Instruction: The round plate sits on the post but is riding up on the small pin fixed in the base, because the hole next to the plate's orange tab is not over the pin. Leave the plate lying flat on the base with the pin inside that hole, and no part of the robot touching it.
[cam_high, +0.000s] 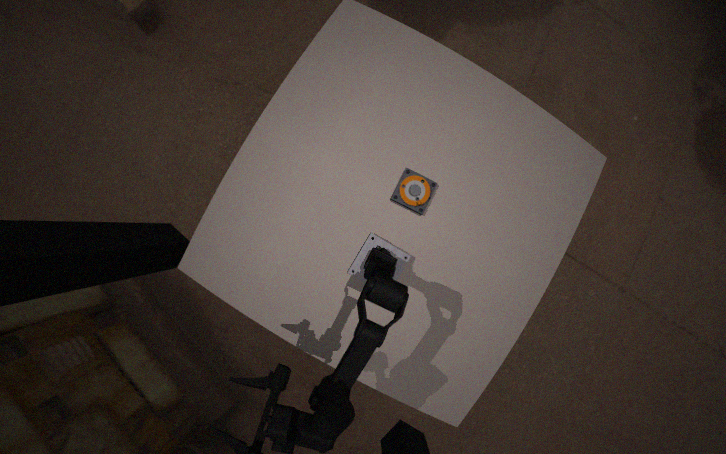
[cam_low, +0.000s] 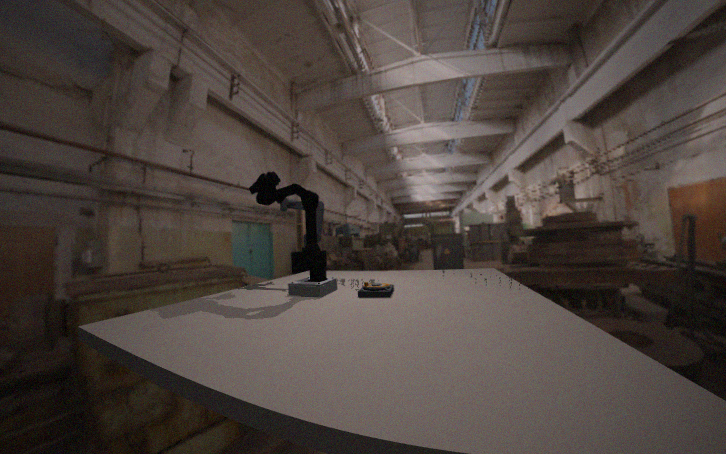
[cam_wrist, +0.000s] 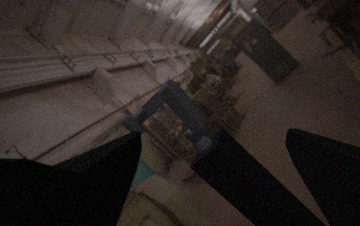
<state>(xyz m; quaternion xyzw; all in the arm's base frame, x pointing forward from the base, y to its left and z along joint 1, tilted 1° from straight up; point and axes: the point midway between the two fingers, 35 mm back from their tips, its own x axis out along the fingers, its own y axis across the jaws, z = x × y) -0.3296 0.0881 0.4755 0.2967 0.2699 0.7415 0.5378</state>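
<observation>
The plate is 590 mm ahead of my gripper tip, 100 mm to the right of it and 490 mm below it. Round my gripper tip: base 600 mm ahead, 80 mm to the right, 510 mm below.
</observation>
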